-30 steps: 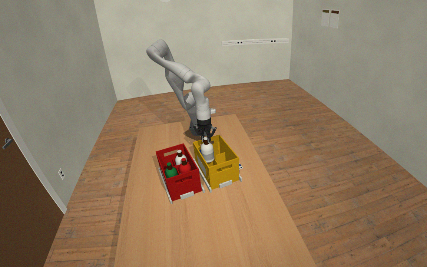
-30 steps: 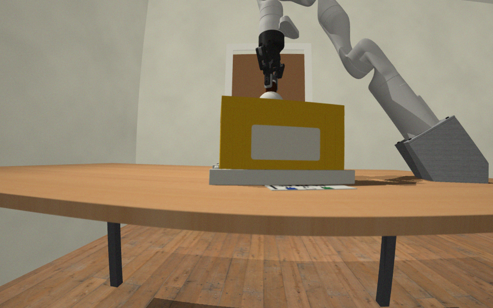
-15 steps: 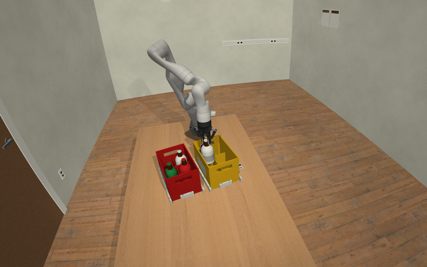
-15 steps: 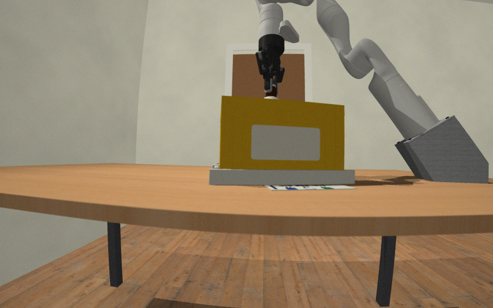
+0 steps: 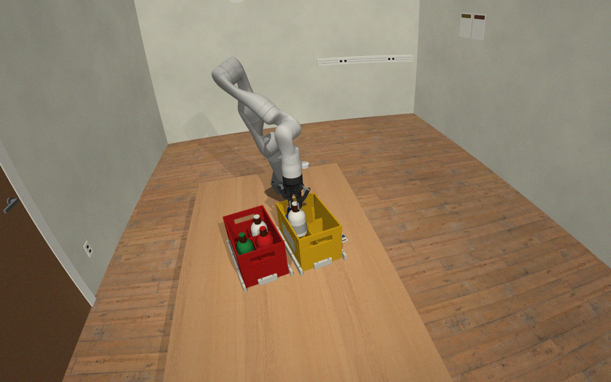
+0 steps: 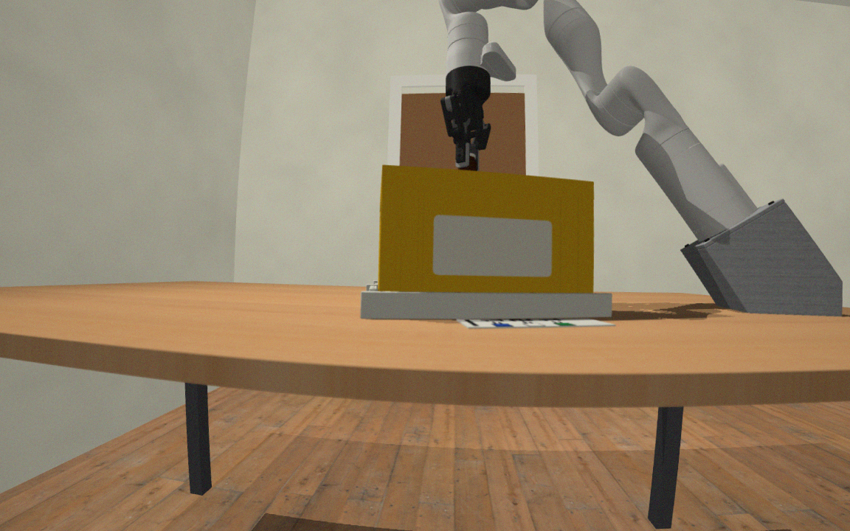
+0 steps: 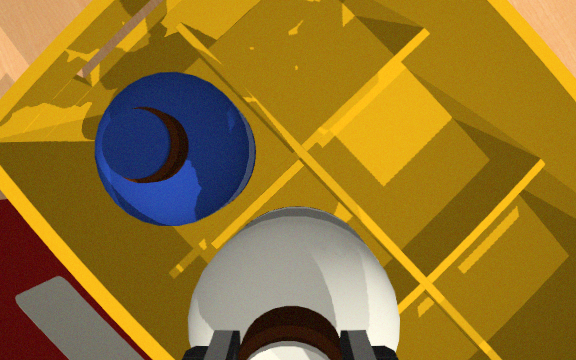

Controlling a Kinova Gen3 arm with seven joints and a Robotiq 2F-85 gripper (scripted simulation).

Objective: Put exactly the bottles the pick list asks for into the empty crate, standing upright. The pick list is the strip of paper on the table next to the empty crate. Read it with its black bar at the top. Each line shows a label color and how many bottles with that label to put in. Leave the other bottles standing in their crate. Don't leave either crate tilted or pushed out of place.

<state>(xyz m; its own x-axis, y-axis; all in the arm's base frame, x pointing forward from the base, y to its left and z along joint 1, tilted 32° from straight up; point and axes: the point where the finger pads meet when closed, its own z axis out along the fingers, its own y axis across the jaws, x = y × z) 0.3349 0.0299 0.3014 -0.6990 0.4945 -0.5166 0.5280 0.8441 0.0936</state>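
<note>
Right now the yellow crate is 5 cm to the left of my hand and 16 cm below it. Round my hand: red bottle: 1 cm ahead, 15 cm to the right, 15 cm below; then red crate: 1 cm ahead, 19 cm to the right, 16 cm below; then blue bottle: 8 cm behind, 1 cm to the right, 15 cm below.
</note>
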